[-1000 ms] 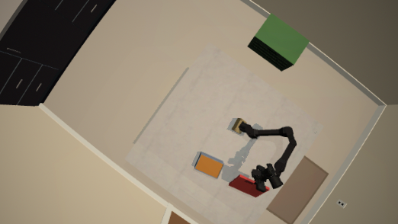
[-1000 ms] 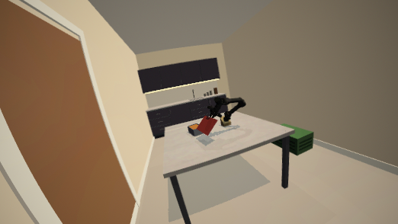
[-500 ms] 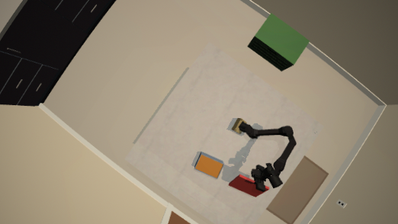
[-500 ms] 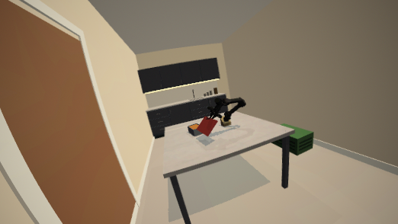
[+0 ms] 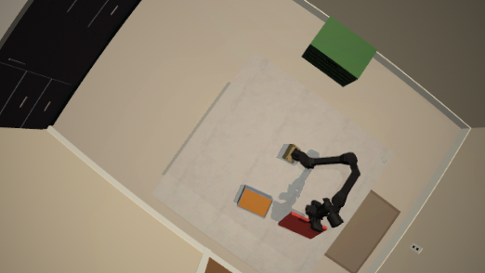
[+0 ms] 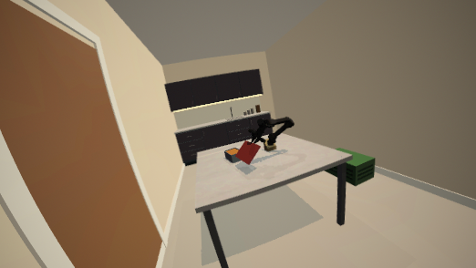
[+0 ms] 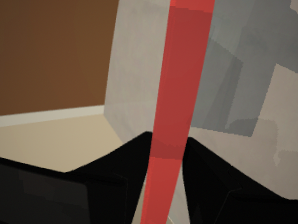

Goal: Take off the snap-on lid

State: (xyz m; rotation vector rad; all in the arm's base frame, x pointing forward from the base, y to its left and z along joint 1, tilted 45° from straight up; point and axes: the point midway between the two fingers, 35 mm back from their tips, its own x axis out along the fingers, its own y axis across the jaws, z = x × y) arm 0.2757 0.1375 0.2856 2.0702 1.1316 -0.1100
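The red lid is 6 cm ahead of my gripper tip, 2 cm to the left of it and 5 cm below it. Round my gripper tip: storage box 15 cm ahead, 30 cm to the right, 16 cm below.
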